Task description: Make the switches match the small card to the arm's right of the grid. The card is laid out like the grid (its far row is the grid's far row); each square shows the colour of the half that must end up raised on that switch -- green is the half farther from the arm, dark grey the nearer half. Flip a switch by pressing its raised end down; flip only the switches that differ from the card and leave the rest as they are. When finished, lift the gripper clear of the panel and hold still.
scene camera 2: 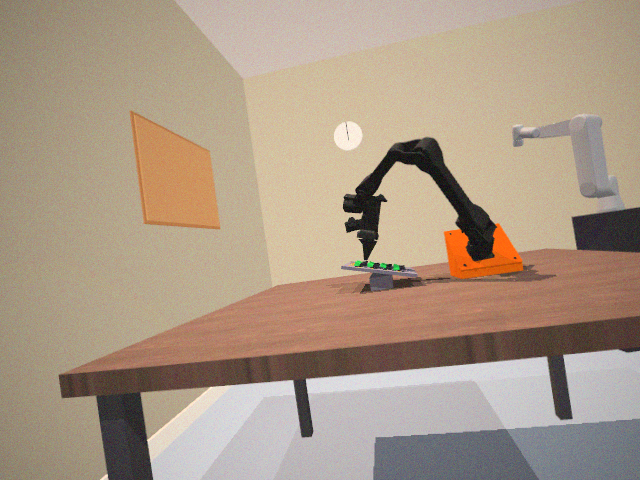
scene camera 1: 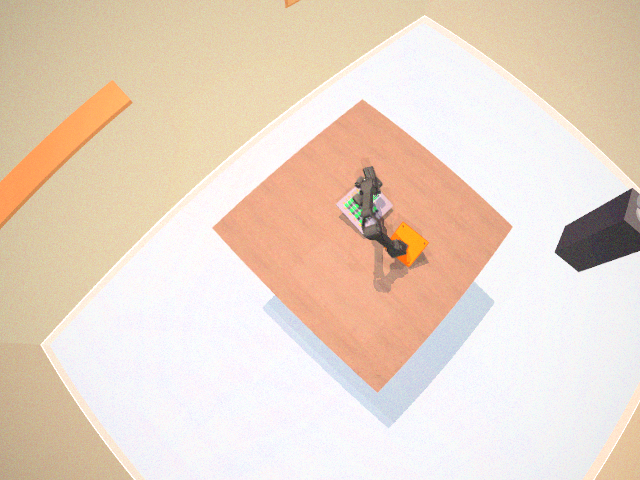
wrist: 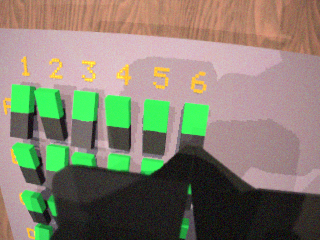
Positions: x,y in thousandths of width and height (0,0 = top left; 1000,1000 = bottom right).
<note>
My gripper (scene camera 2: 571,543) is shut, holding nothing. I also see a switch (wrist: 611,485).
My gripper also shows in the wrist view (wrist: 598,640).
</note>
